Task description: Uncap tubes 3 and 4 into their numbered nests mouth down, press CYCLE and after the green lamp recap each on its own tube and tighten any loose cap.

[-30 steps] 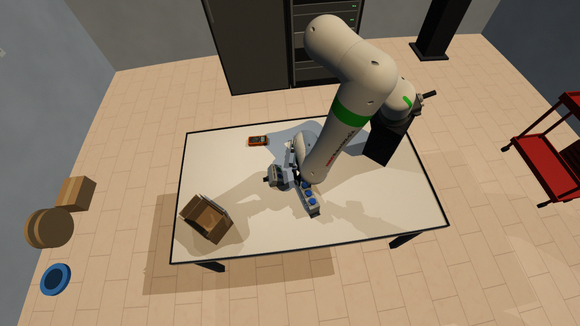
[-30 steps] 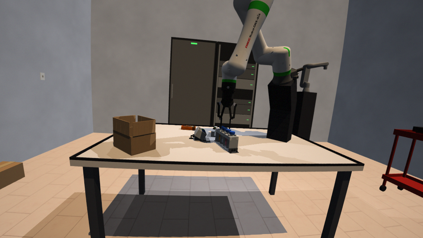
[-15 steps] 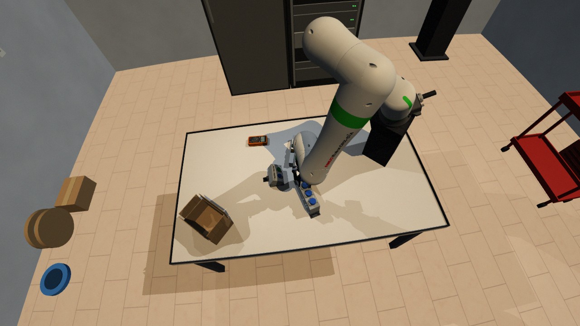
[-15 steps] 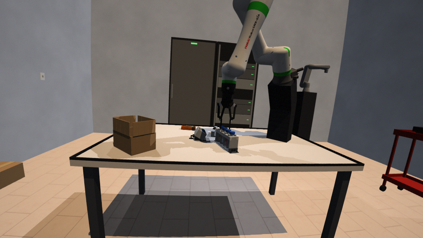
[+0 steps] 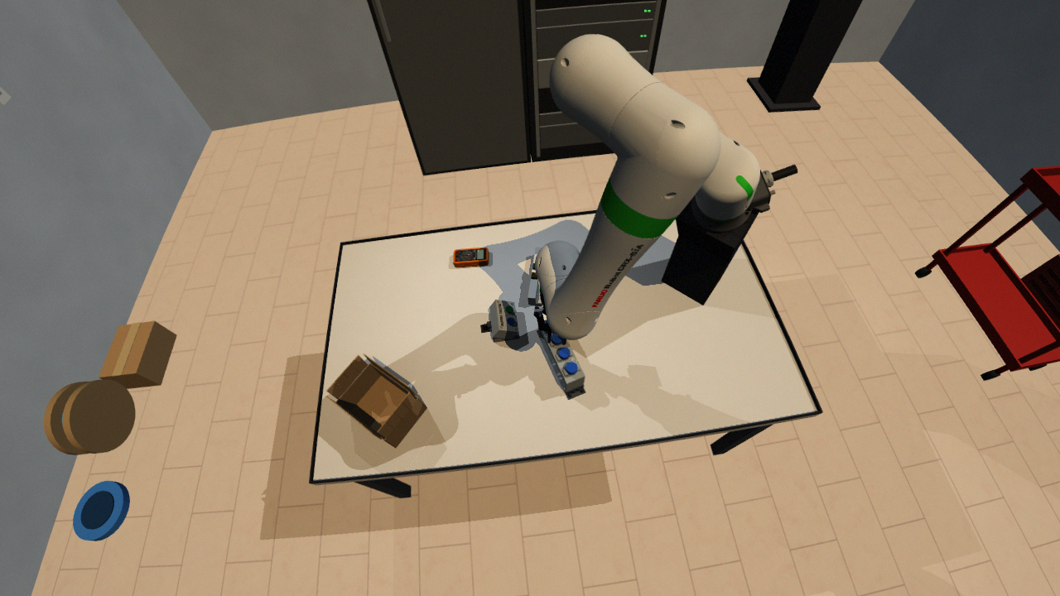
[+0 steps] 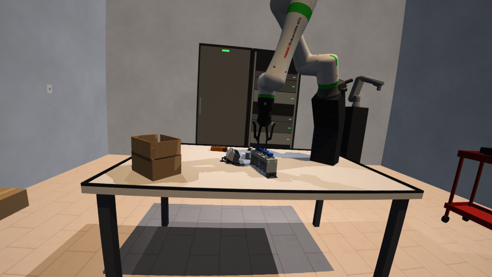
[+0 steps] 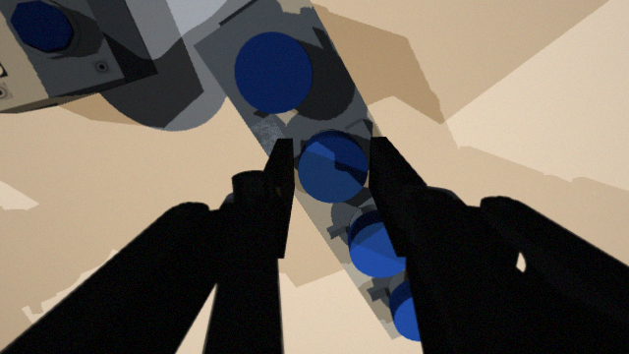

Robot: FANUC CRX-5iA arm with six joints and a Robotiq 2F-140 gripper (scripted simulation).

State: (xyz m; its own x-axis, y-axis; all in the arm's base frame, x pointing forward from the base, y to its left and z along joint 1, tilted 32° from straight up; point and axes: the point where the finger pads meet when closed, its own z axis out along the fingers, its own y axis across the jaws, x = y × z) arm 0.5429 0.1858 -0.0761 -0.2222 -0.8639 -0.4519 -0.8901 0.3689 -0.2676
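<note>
Now: hand 3 cm above the blue cap. Round my hand: blue cycle key 14 cm ahead, 11 cm to the right, 7 cm below; key housing 16 cm ahead, 13 cm to the right, 9 cm below; green ready key 14 cm ahead, 15 cm to the right, 7 cm below.
</note>
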